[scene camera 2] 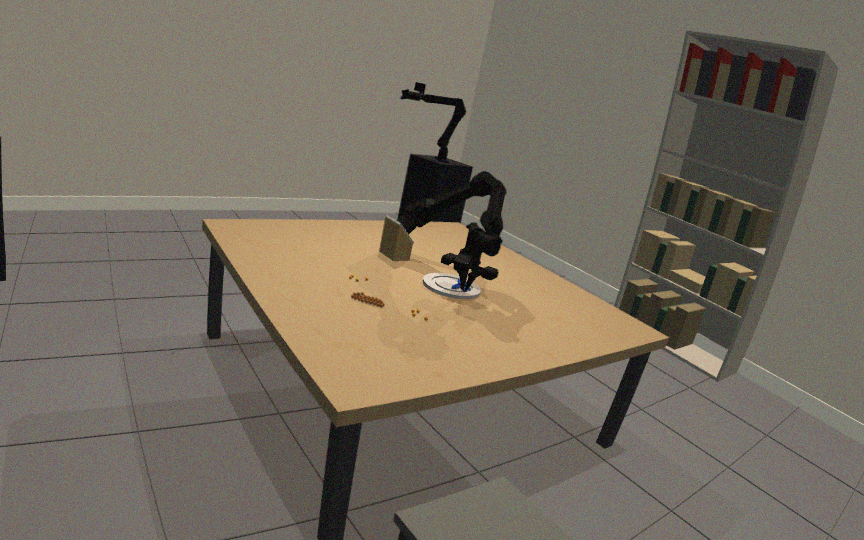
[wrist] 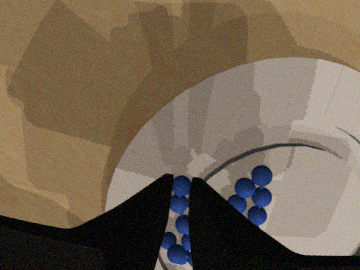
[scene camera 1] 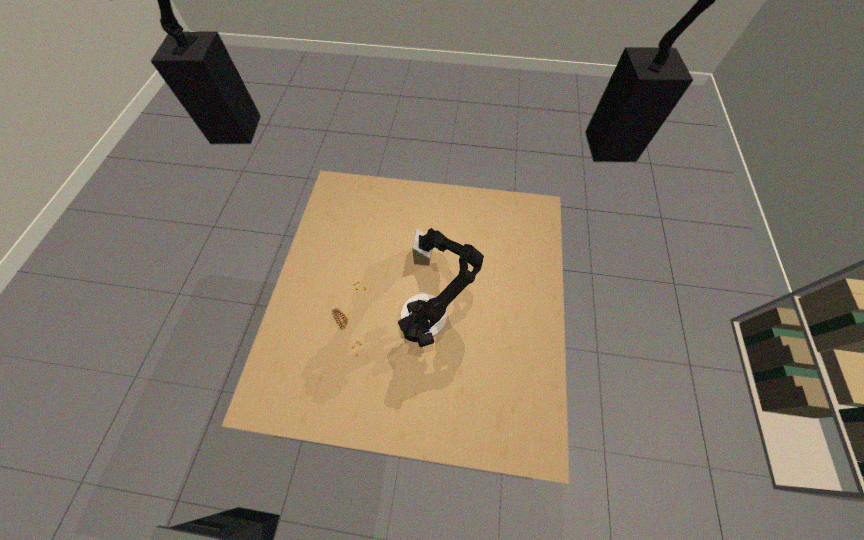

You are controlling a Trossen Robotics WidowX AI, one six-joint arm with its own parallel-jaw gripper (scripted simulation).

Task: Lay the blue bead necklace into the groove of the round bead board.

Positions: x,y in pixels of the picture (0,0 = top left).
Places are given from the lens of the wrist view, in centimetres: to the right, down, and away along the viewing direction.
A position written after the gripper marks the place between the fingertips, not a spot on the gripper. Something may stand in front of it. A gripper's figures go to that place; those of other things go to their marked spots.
gripper [wrist: 181,184]: 0, 2, 10
round white bead board [wrist: 307,214]: 7, 4, 11
